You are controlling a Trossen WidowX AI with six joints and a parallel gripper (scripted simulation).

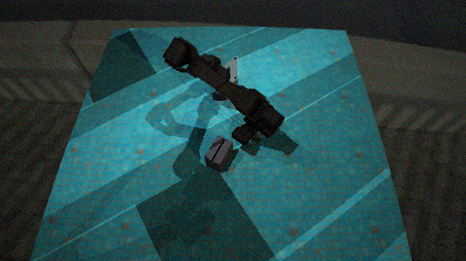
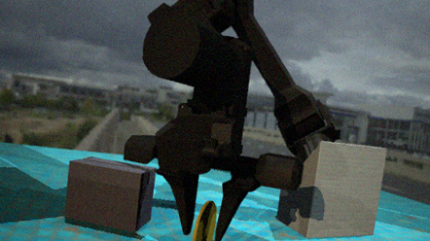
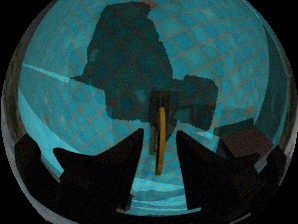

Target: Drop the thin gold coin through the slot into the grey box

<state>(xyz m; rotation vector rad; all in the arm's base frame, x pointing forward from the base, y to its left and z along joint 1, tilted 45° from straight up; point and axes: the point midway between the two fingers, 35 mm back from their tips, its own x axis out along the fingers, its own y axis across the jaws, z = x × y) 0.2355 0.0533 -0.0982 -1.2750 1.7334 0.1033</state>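
The gold coin is 1 cm above my gripper tip.
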